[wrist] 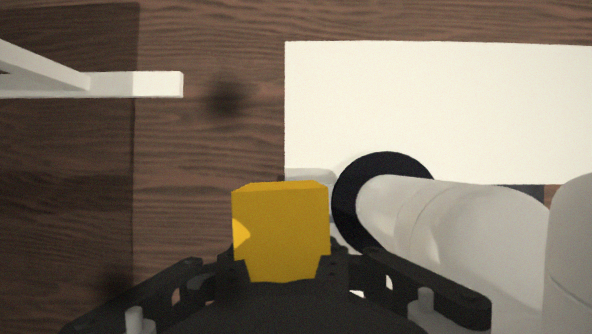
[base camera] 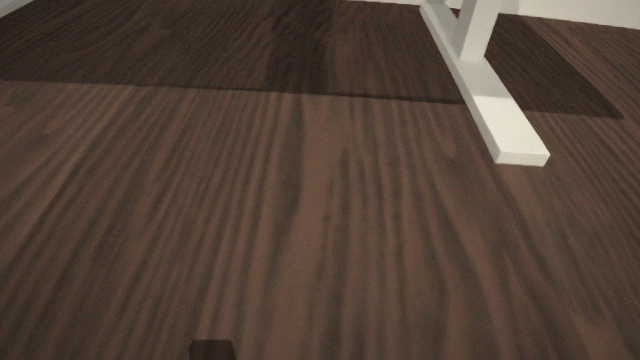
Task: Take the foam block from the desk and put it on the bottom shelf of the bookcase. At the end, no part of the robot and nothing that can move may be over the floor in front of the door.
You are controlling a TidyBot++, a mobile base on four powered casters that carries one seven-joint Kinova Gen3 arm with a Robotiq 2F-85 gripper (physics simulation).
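Where they show: arm's base at its link origin: point(wrist: 386, 205).
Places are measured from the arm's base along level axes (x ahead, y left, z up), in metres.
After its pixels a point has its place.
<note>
The yellow foam block point(wrist: 281, 215) {x 0.133, y -0.036, z 0.230 m} shows at the lower middle of the wrist view, upright between the fingers. My gripper point(wrist: 284, 244) {x 0.136, y -0.001, z 0.170 m} is shut on it, with one black finger on either side. The block is held above the dark wood floor, beside my own white base top point(wrist: 435, 100). The desk shows in part: its white leg and foot point(base camera: 510, 127) point(wrist: 157, 84) are at the right in the base camera view and at the upper left in the wrist view. The bookcase and the door do not show in these views.
My white arm point(wrist: 450, 225) {x 0.035, y -0.023, z 0.199 m} rises from a black ring point(wrist: 344, 200) on the base, right of the block. A pale wall base point(base camera: 575, 12) {x 1.263, y -0.811, z -0.370 m} runs behind the desk foot. A dark shadow lies on the floor around the foot. A small dark shape point(base camera: 212, 351) shows at the bottom edge.
</note>
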